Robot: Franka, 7 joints.
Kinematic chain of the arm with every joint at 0, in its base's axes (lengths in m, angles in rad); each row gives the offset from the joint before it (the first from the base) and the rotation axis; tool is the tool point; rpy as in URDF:
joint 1: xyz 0 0 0.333 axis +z
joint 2: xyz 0 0 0 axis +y
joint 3: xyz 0 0 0.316 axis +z
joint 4: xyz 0.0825 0 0 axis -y
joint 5: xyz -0.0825 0 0.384 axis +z
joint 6: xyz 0 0 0 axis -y
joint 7: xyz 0.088 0 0 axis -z
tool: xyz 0 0 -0.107 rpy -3.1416 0 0
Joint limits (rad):
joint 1: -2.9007..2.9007
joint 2: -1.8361..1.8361
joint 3: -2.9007..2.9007
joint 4: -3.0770..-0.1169
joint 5: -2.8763..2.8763
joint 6: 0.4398..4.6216
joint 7: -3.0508..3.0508
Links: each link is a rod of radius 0.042 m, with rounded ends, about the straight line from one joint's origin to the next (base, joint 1, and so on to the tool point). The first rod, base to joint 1, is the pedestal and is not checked.
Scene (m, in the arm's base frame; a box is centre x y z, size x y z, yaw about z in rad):
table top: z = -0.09
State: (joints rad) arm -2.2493 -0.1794 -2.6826 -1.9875 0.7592 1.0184 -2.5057
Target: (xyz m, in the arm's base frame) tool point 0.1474 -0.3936 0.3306
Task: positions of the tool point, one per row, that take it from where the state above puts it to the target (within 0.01 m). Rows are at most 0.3 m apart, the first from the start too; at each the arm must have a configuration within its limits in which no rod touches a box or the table.
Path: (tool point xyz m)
1: -0.2379 0.3875 0.4300
2: -0.4031 0.1826 0.4421
3: -0.4279 -0.0752 0.4370
4: -0.3092 -0.2992 0.4143
5: -0.0918 -0.4168 0.3770
6: 0.1474 -0.3936 0.3306

